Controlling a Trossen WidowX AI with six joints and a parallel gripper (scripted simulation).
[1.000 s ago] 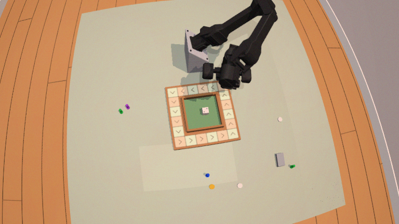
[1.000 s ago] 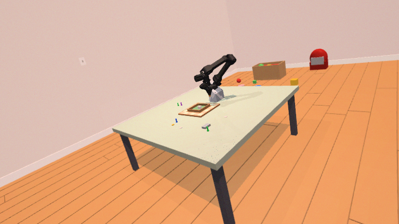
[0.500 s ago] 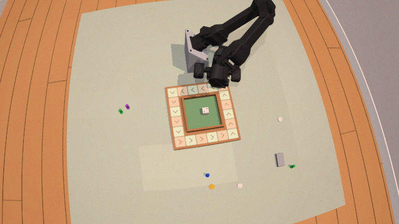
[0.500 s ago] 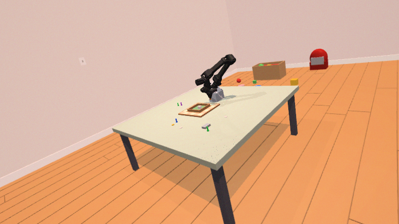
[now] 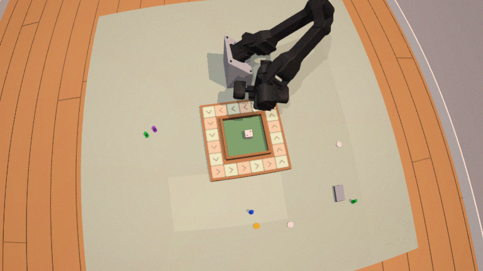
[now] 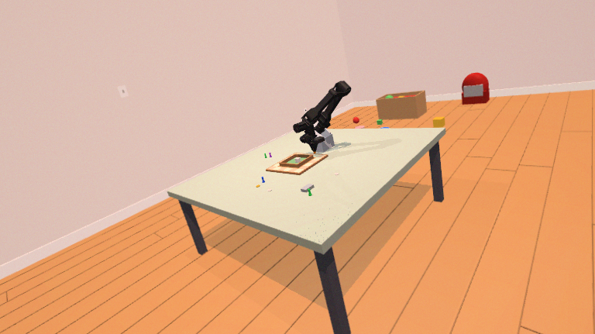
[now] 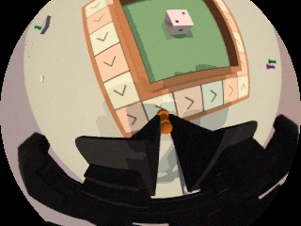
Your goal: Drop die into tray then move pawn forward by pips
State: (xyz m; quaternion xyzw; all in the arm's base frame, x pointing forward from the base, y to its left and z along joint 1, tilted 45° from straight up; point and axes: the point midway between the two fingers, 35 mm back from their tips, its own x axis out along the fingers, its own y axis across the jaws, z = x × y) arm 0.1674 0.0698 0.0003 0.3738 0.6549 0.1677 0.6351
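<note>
My gripper tip is 10 mm below the orange pawn. Also, from my gripper tip: white die (110 mm ahead, 60 mm to the right, 20 mm below); then green dice tray (110 mm ahead, 70 mm to the right, 40 mm below); then purple pawn (20 mm ahead, 390 mm to the right, 30 mm below).
</note>
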